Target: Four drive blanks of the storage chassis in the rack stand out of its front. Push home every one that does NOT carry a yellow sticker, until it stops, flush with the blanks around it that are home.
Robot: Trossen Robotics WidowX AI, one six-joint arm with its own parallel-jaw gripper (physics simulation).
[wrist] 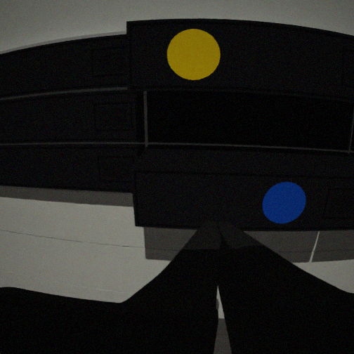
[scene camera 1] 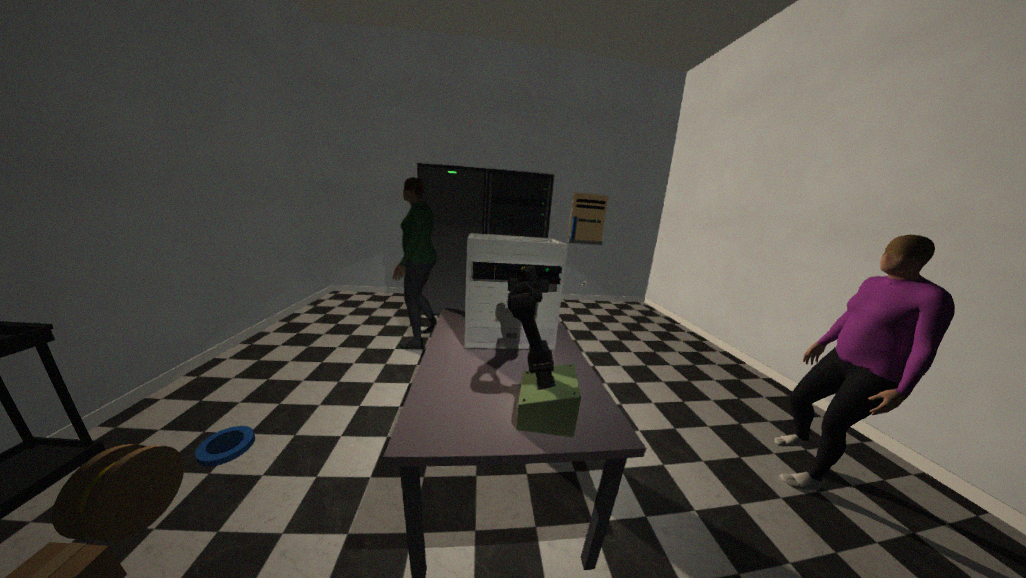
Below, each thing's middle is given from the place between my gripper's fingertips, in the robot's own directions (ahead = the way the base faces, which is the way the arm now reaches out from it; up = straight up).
Scene:
I see the white rack point(scene camera 1: 489, 323) 18 cm ahead of my hand, 6 cm to the left of it and 11 cm below it.

